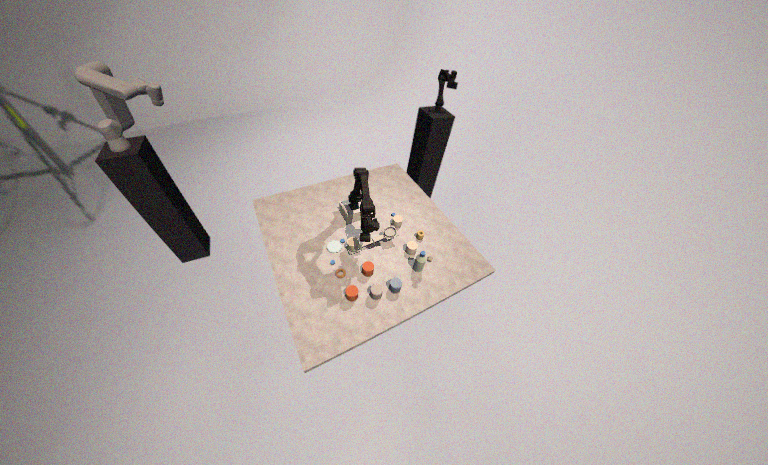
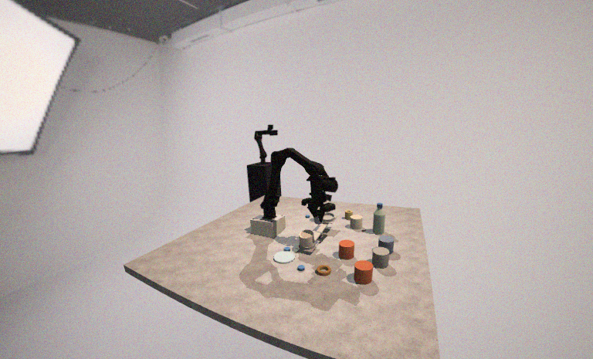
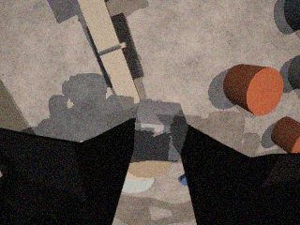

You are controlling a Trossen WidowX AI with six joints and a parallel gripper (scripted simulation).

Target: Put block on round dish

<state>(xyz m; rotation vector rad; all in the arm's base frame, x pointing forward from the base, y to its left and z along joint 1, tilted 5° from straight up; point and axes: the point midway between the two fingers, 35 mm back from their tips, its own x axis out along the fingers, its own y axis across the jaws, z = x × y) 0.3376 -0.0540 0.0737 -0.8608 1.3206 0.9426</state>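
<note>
The pale round dish lies 170 mm to the right of my gripper tip, 130 mm below it and 100 mm behind it. The rest, counted from my gripper tip: balance 110 mm below, 70 mm to the left, 30 mm behind; shiny block right at my gripper tip; balance beam 100 mm below, 70 mm to the left, 30 mm behind.
</note>
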